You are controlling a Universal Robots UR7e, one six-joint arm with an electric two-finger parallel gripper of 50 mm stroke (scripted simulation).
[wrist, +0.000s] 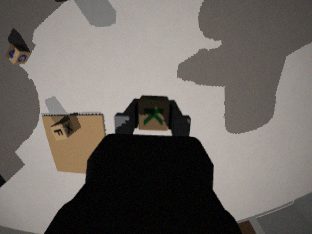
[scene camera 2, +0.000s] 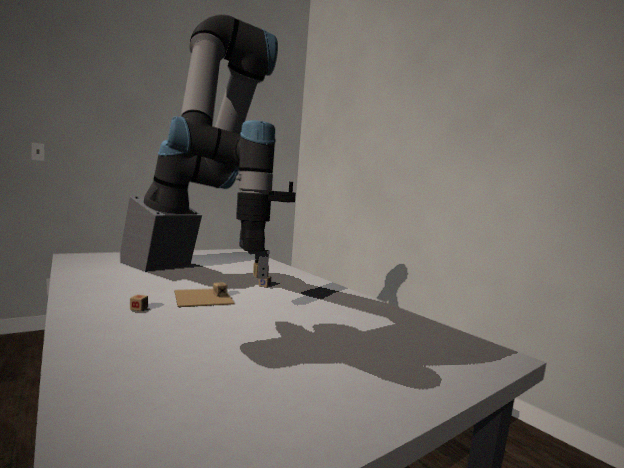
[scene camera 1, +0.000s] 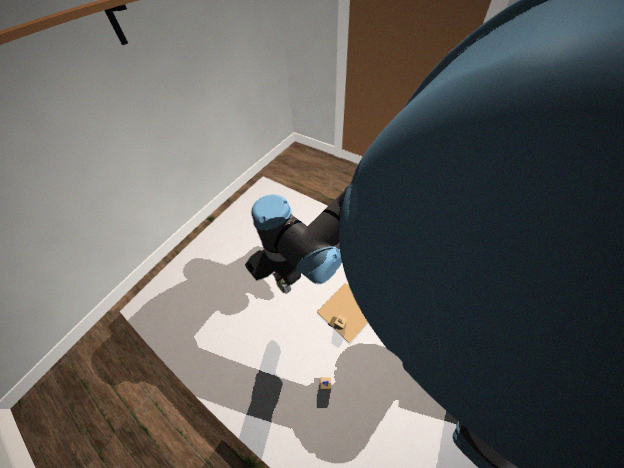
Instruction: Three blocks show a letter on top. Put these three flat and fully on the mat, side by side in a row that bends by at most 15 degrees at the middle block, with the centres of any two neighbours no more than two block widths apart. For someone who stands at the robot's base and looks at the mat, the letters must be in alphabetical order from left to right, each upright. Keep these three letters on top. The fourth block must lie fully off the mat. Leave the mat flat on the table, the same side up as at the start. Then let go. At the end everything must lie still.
Scene:
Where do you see a tan mat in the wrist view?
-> At 71,154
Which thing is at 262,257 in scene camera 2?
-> The gripper.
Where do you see a tan mat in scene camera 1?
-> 342,303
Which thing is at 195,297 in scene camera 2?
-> A tan mat.

